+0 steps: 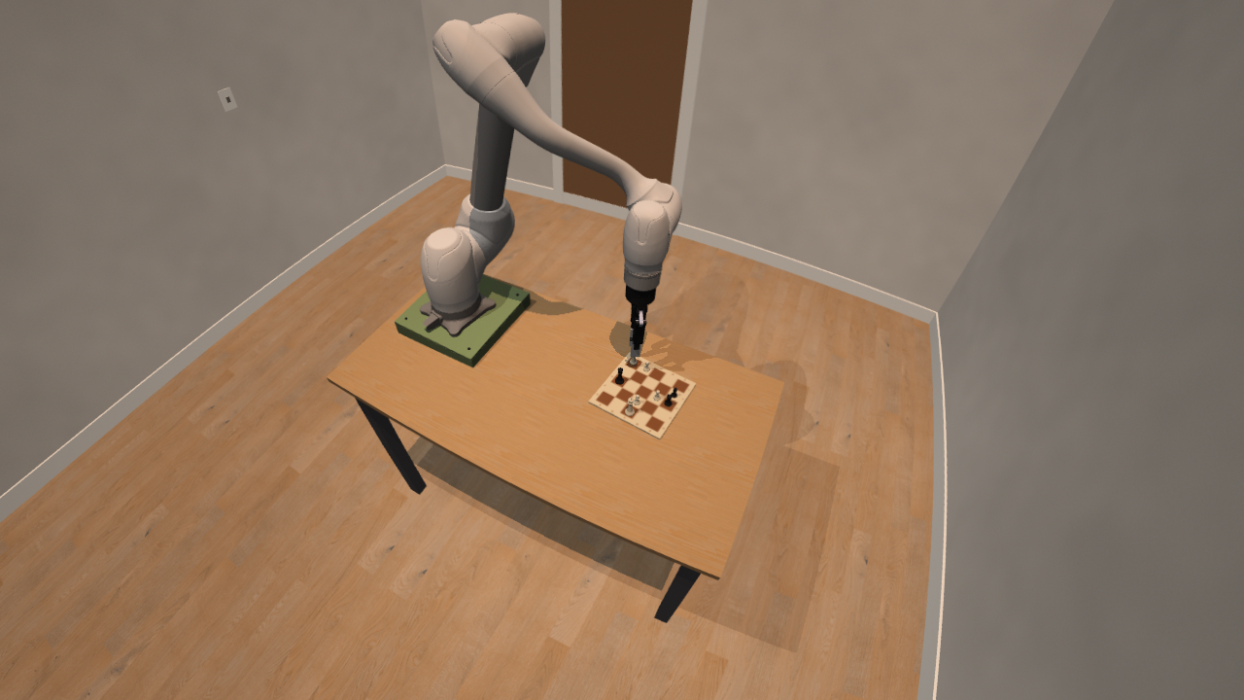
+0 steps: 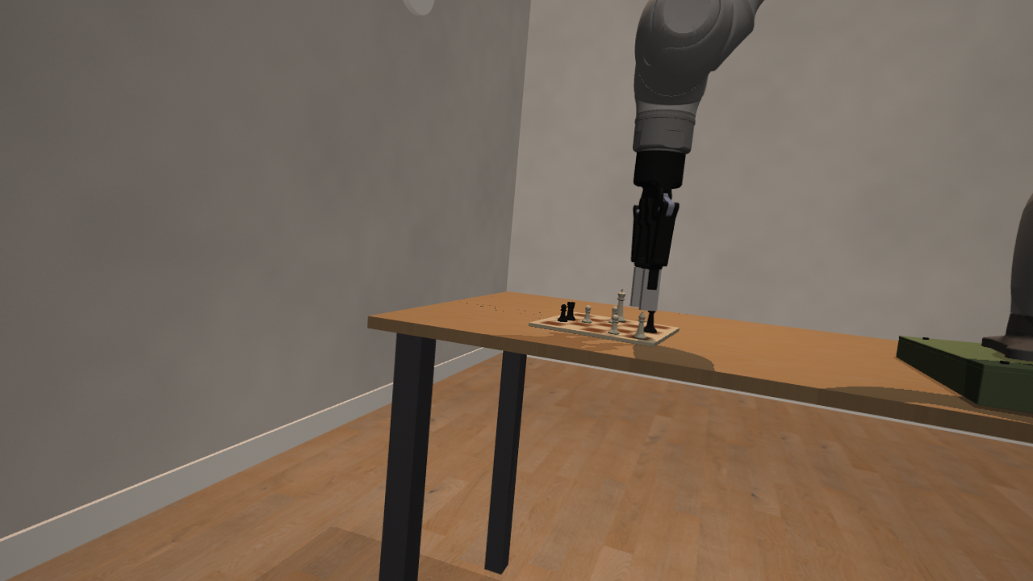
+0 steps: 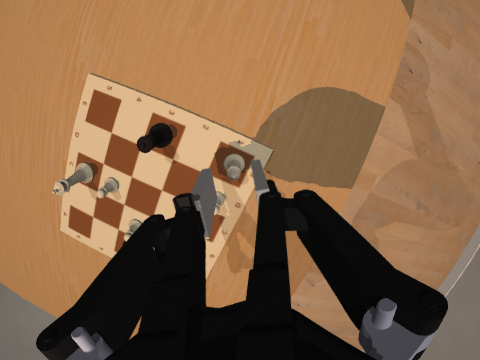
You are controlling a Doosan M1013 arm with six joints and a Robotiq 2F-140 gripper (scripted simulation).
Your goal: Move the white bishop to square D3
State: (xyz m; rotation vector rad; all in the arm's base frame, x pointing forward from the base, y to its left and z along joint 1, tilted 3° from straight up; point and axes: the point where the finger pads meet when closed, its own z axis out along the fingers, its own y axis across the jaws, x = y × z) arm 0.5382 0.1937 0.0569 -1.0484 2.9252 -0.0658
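The black piece is 1 cm ahead of my hand, 8 cm to the right of it and 6 cm below it. The rest, counted from my hand: chessboard: 9 cm ahead, 7 cm to the right, 8 cm below; then tall white piece: 9 cm ahead, 15 cm to the right, 5 cm below.
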